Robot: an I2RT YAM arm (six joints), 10 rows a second.
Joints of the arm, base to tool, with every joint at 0 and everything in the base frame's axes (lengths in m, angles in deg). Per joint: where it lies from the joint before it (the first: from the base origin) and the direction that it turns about. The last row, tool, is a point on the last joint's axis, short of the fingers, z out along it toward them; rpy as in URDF.
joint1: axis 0 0 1 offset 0 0 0.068
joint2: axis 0 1 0 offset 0.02 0.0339 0.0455
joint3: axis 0 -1 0 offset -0.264 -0.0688 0
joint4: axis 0 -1 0 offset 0.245 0.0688 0.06
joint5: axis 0 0 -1 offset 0.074 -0.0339 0.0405
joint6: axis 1 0 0 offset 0.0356 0 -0.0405
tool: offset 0 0 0 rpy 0 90 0
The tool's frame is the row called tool.
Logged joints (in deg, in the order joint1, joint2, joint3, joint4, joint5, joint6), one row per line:
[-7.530 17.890 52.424 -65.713 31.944 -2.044]
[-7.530 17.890 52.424 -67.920 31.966 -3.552]
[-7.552 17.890 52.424 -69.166 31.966 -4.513]
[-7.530 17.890 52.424 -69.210 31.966 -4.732]
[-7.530 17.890 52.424 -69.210 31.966 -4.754]
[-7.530 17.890 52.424 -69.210 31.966 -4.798]
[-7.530 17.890 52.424 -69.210 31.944 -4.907]
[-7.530 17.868 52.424 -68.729 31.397 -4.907]
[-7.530 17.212 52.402 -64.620 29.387 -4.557]
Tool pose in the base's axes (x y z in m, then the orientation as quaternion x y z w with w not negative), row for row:
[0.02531 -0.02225 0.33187 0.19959 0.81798 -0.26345 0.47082]
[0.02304 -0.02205 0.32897 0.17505 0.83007 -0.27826 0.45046]
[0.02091 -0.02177 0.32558 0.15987 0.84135 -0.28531 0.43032]
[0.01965 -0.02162 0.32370 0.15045 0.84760 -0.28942 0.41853]
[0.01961 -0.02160 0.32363 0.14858 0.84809 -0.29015 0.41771]
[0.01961 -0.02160 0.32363 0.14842 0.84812 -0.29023 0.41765]
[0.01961 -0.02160 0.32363 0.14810 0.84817 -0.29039 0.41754]
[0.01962 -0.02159 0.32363 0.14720 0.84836 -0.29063 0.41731]
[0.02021 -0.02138 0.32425 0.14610 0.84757 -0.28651 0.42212]
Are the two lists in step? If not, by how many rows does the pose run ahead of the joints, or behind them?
The pose runs 1 row behind the joints: the pose in row i belongs to the joints in row i - 1.
